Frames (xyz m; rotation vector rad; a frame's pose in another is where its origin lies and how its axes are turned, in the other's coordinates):
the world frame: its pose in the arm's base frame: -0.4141 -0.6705 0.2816 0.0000 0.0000 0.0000
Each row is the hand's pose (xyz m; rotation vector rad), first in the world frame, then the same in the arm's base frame.
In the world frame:
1: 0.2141 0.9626 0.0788 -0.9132 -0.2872 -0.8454
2: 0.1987 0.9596 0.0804 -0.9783 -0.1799 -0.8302
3: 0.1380 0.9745 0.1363 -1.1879 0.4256 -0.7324
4: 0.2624 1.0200 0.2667 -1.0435 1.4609 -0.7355
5: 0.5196 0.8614 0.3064 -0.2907 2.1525 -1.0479
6: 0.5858 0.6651 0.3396 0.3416 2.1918 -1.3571
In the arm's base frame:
1: -0.2000 0.2921 0.3604 -0.9132 -0.2872 -0.8454
2: -0.2154 0.2891 0.3620 -0.9783 -0.1799 -0.8302
3: -0.2761 0.3040 0.4179 -1.1879 0.4256 -0.7324
4: -0.1517 0.3495 0.5483 -1.0435 1.4609 -0.7355
5: 0.1055 0.1909 0.5880 -0.2907 2.1525 -1.0479
6: 0.1717 -0.0054 0.6212 0.3416 2.1918 -1.3571

